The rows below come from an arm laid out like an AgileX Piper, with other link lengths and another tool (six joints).
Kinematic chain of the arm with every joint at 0, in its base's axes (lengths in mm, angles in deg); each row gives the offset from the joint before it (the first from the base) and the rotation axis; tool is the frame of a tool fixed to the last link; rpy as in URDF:
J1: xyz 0 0 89.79 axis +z
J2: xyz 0 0 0 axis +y
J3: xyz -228.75 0 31.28 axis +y
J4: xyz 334.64 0 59.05 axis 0.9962 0 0.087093
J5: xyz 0 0 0 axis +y
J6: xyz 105.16 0 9.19 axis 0.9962 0 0.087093
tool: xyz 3.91 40 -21.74 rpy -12.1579 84.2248 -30.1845
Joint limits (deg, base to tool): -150..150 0..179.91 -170..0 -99.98..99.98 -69.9..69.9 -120..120
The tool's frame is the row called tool.
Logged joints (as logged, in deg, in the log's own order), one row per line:
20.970, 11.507, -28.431, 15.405, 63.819, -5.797
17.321, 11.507, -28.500, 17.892, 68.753, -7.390
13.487, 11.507, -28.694, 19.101, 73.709, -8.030
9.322, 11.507, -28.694, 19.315, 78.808, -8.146
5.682, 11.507, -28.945, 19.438, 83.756, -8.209
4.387, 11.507, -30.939, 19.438, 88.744, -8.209
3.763, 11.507, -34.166, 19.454, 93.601, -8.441
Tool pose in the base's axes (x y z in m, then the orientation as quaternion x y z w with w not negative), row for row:
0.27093, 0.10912, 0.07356, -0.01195, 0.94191, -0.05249, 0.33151
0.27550, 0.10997, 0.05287, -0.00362, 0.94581, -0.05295, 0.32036
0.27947, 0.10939, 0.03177, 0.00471, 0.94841, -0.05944, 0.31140
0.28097, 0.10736, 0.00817, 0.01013, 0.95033, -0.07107, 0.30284
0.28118, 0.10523, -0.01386, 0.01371, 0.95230, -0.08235, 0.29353
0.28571, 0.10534, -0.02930, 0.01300, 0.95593, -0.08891, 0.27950
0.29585, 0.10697, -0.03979, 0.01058, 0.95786, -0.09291, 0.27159
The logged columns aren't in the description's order. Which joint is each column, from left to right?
Columns, left to right: J5, J1, J3, J4, J2, J6.
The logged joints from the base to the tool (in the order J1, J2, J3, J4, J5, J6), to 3 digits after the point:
11.507, 63.819, -28.431, 15.405, 20.970, -5.797
11.507, 68.753, -28.500, 17.892, 17.321, -7.390
11.507, 73.709, -28.694, 19.101, 13.487, -8.030
11.507, 78.808, -28.694, 19.315, 9.322, -8.146
11.507, 83.756, -28.945, 19.438, 5.682, -8.209
11.507, 88.744, -30.939, 19.438, 4.387, -8.209
11.507, 93.601, -34.166, 19.454, 3.763, -8.441

